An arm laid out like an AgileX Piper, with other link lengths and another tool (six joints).
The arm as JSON. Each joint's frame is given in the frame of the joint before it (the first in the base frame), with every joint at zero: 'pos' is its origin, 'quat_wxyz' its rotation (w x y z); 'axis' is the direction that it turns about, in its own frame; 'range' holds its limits. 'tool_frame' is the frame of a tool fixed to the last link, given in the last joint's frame.
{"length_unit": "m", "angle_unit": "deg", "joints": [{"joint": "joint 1", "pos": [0.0, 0.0, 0.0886], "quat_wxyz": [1.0, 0.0, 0.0, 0.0], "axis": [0.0, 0.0, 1.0], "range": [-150.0, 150.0]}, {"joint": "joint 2", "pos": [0.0, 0.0, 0.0], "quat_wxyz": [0.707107, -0.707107, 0.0, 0.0], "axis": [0.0, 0.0, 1.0], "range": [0.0, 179.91]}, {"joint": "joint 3", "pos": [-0.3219, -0.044, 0.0], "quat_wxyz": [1.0, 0.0, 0.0, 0.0], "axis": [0.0, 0.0, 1.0], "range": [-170.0, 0.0]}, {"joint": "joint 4", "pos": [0.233, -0.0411, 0.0], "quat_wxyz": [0.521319, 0.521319, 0.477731, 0.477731], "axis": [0.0, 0.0, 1.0], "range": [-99.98, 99.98]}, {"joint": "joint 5", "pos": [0.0, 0.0, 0.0], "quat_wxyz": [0.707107, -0.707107, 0.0, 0.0], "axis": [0.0, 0.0, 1.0], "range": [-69.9, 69.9]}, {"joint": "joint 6", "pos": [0.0, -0.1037, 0.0], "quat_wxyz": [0.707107, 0.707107, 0.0, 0.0], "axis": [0.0, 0.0, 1.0], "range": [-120.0, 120.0]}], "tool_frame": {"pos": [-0.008, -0.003, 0.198], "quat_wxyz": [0.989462, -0.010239, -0.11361, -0.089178]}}
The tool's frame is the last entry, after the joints.
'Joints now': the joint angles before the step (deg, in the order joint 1, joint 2, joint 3, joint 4, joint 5, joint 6). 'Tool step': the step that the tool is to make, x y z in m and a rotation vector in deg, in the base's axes. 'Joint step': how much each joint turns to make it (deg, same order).
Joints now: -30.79 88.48 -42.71 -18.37 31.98 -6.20
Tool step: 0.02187 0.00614 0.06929 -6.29 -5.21 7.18
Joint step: 3.93 -9.43 -4.11 -0.18 5.31 -5.01
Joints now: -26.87 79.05 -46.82 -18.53 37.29 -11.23
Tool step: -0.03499 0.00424 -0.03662 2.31 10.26 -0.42
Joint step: 0.26 4.26 0.80 -1.92 5.47 0.05
